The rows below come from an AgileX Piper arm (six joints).
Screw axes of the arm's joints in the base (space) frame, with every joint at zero. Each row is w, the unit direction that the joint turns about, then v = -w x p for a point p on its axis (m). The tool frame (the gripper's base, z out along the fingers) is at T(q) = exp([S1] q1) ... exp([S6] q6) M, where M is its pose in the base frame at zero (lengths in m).
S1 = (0, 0, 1, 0, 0, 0)
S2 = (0, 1, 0, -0.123, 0, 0)
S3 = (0, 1, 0, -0.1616, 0, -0.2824)
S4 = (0.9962, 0, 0.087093, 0, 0.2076, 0)
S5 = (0, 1, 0, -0.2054, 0, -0.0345)
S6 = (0.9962, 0, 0.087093, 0, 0.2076, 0)
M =
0.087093 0 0.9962 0.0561
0 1 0 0
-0.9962 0 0.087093 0.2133
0 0 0 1
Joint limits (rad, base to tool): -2.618..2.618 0..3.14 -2.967..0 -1.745..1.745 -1.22..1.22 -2.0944..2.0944
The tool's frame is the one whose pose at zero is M.
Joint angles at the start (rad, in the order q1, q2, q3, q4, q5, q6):
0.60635, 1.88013, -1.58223, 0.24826, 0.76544, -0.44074
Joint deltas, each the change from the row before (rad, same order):
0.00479, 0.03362, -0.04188, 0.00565, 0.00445, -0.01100
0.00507, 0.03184, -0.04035, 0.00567, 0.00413, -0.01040
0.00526, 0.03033, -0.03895, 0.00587, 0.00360, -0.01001
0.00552, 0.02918, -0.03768, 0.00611, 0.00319, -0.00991
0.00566, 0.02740, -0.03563, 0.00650, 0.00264, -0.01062
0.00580, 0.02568, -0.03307, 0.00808, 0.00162, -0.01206
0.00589, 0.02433, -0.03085, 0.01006, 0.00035, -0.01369
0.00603, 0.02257, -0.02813, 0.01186, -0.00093, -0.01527
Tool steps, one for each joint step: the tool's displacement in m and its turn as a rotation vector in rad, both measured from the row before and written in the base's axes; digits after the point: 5 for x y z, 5 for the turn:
0.00600, 0.00720, -0.00191, 0.00296, -0.00507, 0.01358
0.00541, 0.00703, -0.00185, 0.00353, -0.00529, 0.01333
0.00490, 0.00689, -0.00181, 0.00420, -0.00556, 0.01307
0.00443, 0.00680, -0.00187, 0.00460, -0.00565, 0.01313
0.00386, 0.00660, -0.00183, 0.00482, -0.00604, 0.01364
0.00328, 0.00645, -0.00189, 0.00565, -0.00603, 0.01439
0.00281, 0.00636, -0.00196, 0.00684, -0.00608, 0.01509
0.00226, 0.00622, -0.00197, 0.00787, -0.00616, 0.01578

